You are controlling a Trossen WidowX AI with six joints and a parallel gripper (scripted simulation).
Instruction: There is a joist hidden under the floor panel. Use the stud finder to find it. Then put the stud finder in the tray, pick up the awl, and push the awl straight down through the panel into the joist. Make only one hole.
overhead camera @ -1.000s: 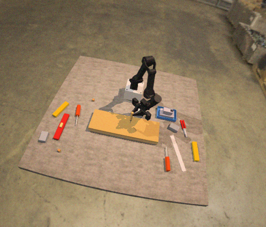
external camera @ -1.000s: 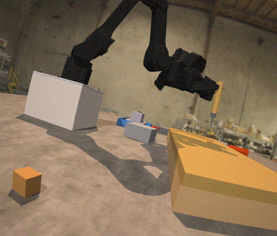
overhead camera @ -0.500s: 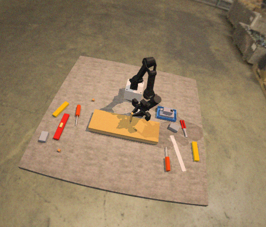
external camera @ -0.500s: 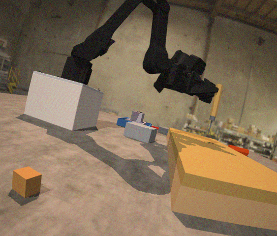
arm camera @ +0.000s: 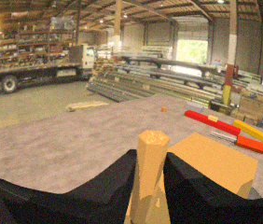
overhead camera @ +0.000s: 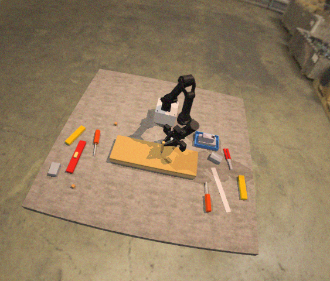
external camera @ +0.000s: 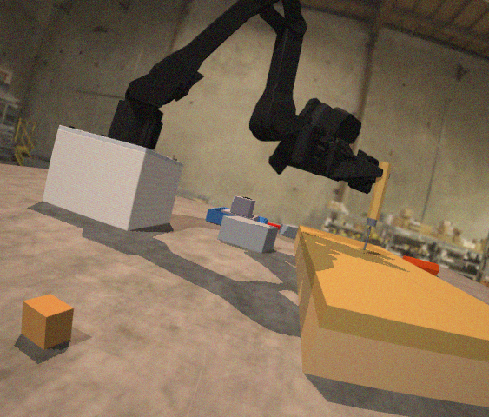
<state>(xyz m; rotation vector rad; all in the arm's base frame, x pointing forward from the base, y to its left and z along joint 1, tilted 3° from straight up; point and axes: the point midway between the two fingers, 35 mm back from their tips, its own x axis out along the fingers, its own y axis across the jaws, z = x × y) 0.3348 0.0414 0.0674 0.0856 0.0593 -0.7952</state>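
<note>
Now: gripper tip 60 mm above the awl. From my gripper tip the other things lie so: grey stud finder (310 mm to the left, 210 mm behind, 100 mm below); square indicator window (330 mm to the left, 210 mm behind, 90 mm below); blue tray (300 mm to the left, 210 mm behind, 140 mm below).
</note>
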